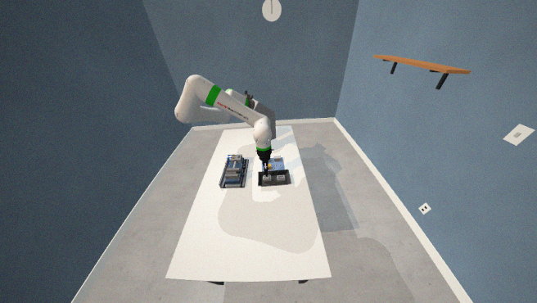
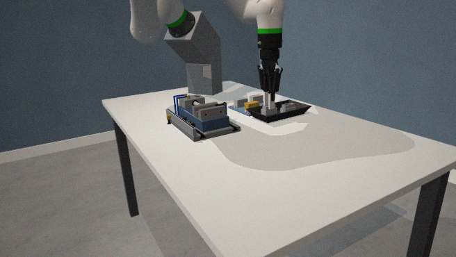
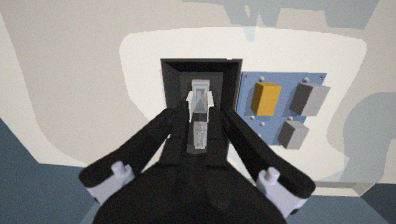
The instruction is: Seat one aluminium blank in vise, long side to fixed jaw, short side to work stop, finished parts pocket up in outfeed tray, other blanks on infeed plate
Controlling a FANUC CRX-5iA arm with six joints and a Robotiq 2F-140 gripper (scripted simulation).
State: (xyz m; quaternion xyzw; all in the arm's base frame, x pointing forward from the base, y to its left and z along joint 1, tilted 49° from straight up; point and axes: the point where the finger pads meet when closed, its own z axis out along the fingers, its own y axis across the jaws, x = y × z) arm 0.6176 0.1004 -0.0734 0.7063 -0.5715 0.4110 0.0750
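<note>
My hand is 130 mm past the brass blank, 60 mm above it and 10 mm to the right of it. The rest, counted from my hand: aluminium blank: 220 mm behind, 60 mm below.
</note>
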